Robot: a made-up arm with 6 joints.
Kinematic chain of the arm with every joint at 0, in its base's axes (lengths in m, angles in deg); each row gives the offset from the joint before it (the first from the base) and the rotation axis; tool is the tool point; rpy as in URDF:
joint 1: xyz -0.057 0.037 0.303 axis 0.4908 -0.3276 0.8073
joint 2: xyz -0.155 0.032 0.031 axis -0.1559 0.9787 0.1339
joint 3: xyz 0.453 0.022 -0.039 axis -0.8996 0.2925 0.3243
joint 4: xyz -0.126 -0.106 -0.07 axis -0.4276 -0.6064 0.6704
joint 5: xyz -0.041 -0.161 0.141 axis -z
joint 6: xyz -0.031 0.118 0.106 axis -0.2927 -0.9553 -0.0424
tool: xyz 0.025 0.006 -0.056 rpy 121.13 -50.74 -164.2
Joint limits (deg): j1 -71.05..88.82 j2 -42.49..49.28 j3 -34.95..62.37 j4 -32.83..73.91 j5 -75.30..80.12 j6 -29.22..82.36
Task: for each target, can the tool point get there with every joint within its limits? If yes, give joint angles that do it. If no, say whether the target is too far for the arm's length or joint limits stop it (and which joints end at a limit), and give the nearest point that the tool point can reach.
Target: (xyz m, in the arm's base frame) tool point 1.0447 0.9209 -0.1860
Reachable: no: too far | nearest point 0.3506 0.2991 0.2143 | short by 1.014 m
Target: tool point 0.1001 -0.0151 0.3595
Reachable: yes | joints 24.26 33.96 7.12 -5.83 -59.80 60.93
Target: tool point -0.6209 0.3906 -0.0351
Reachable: no: joint limits stop it (at a limit: joint 1, joint 2, joint 3, joint 4, joint 6) | nearest point -0.3070 0.1047 0.2547 | short by 0.514 m
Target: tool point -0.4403 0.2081 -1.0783
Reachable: no: too far | nearest point 0.0444 -0.0890 -0.0468 | short by 1.178 m
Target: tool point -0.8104 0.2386 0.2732
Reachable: no: joint limits stop it (at a limit: joint 1, joint 2, joint 3, joint 4, joint 6) | nearest point -0.3577 0.0626 0.3137 | short by 0.487 m
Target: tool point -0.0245 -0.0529 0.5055
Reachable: yes | joints -15.86 -7.48 20.15 19.44 -29.69 -16.45
